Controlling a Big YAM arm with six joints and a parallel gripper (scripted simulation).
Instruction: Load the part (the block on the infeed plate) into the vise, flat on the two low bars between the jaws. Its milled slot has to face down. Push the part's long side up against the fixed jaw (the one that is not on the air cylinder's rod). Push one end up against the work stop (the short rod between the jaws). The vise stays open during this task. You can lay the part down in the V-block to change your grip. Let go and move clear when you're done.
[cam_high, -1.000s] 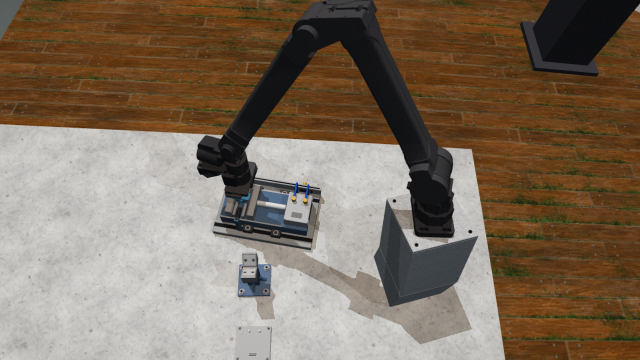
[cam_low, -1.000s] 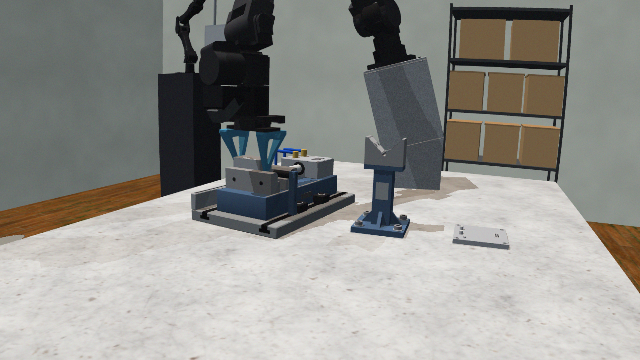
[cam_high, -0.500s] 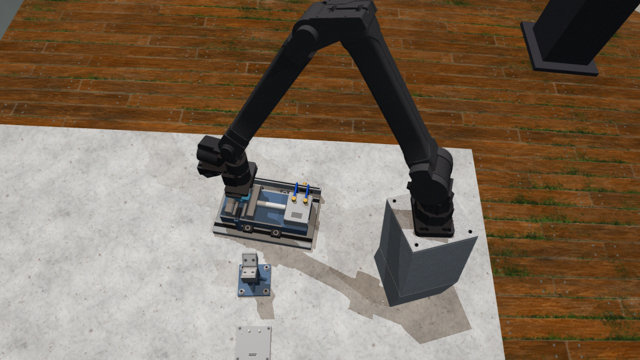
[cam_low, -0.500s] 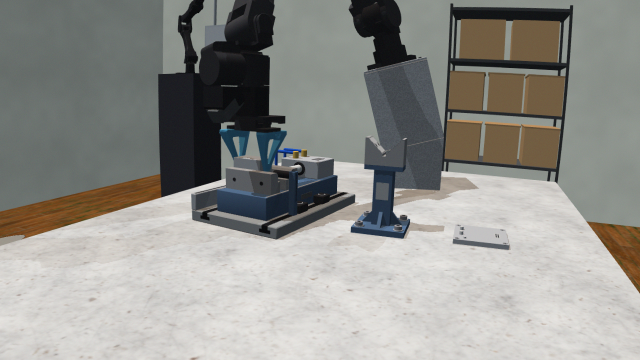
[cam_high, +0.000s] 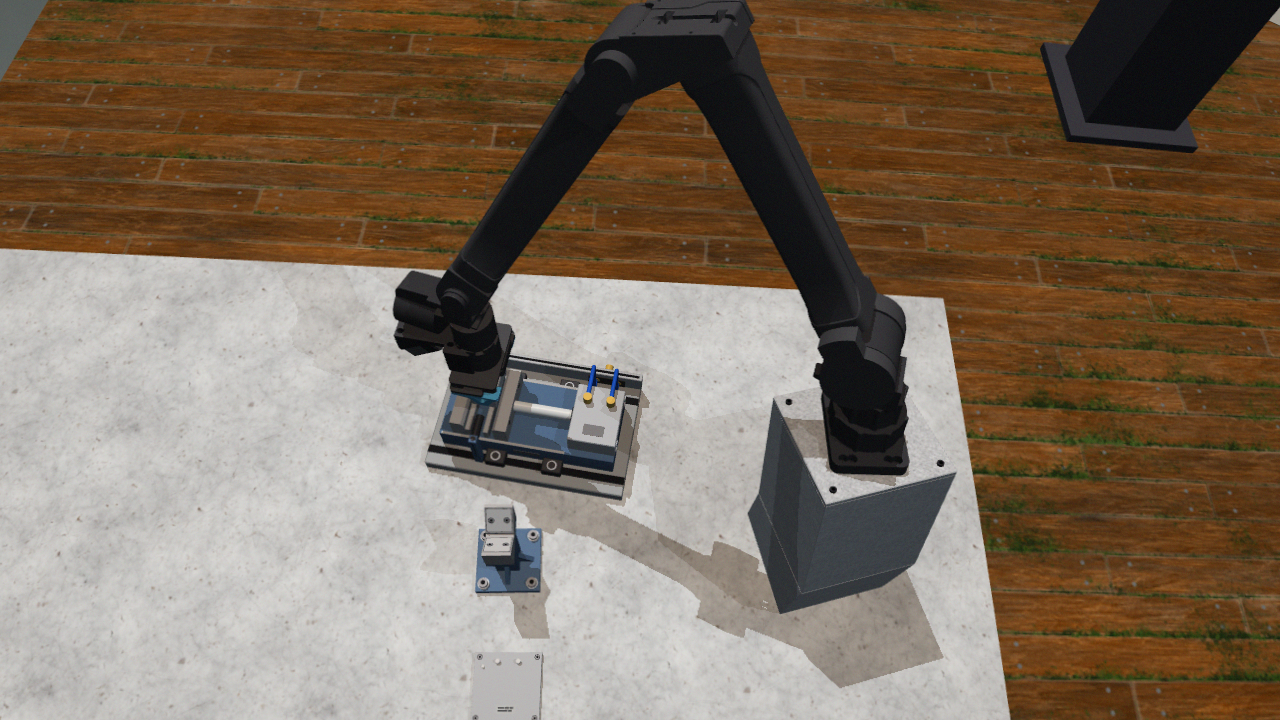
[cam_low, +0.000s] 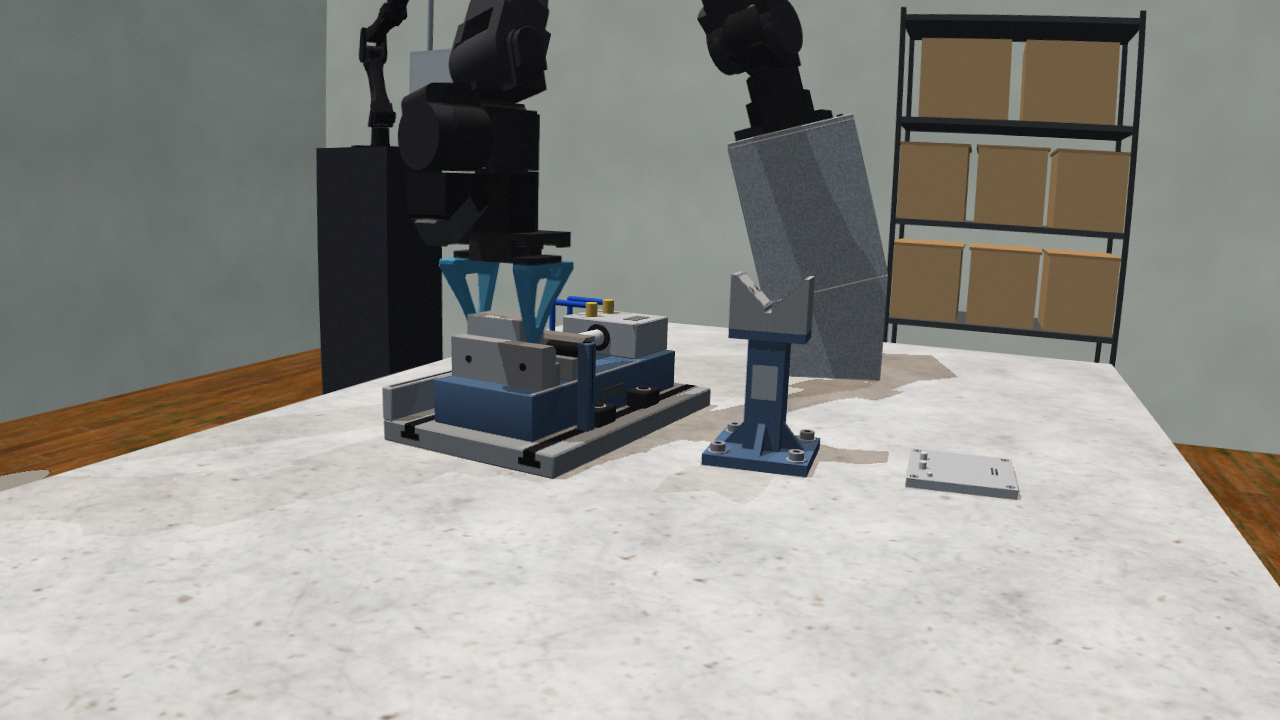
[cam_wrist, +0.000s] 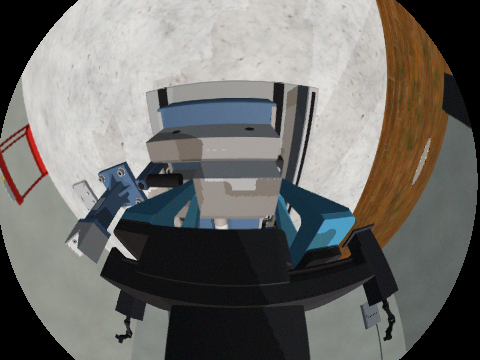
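Now: the grey part 10 mm below my hand. Round my hand: work stop (70 mm to the left, 10 mm below, 10 mm ahead); then moving jaw (30 mm behind, 20 mm to the left, 20 mm below); then fixed jaw (30 mm ahead, 20 mm to the left, 20 mm below).
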